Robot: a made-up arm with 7 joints. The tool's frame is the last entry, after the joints.
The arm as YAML. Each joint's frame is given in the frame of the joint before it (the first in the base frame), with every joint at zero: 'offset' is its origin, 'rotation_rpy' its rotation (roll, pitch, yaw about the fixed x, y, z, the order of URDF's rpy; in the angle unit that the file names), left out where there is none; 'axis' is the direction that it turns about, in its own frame. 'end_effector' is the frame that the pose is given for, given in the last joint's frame.
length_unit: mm
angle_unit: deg
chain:
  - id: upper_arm
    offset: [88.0, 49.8, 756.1]
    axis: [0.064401, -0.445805, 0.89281]
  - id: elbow
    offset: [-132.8, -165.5, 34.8]
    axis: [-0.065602, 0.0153, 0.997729]
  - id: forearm
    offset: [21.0, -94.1, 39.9]
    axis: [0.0, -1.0, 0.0]
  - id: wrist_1
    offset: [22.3, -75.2, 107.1]
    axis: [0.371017, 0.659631, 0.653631]
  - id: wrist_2
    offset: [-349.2, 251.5, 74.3]
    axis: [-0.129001, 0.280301, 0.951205]
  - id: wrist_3
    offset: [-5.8, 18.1, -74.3]
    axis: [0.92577, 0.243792, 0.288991]
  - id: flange
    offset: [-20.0, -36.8, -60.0]
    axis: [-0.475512, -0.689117, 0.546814]
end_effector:
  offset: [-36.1, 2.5, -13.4]
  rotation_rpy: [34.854, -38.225, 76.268]
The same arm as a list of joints. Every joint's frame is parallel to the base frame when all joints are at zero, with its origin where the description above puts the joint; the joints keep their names.
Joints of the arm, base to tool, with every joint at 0 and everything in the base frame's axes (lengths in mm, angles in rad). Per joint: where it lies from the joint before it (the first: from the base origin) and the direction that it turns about. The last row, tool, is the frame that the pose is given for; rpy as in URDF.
upper_arm: axis 0.064401 -0.445805 0.89281 offset 88 49.8 756.1
elbow: axis -0.065602 0.0153 0.997729 offset -132.8 -165.5 34.8
forearm: axis 0 -1 0 offset 21 -94.1 39.9
wrist_1: axis 0.371017 0.659631 0.653631 offset 22.3 -75.2 107.1
wrist_2: axis -0.129001 0.280301 0.951205 offset -349.2 251.5 74.3
wrist_3: axis 0.92577 0.243792 0.288991 offset -5.8 18.1 -74.3
flange: axis -0.475512 -0.689117 0.546814 offset -20 -36.8 -60
tool: offset -36.1 2.5 -13.4 rpy 0.6083 -0.6672 1.3311

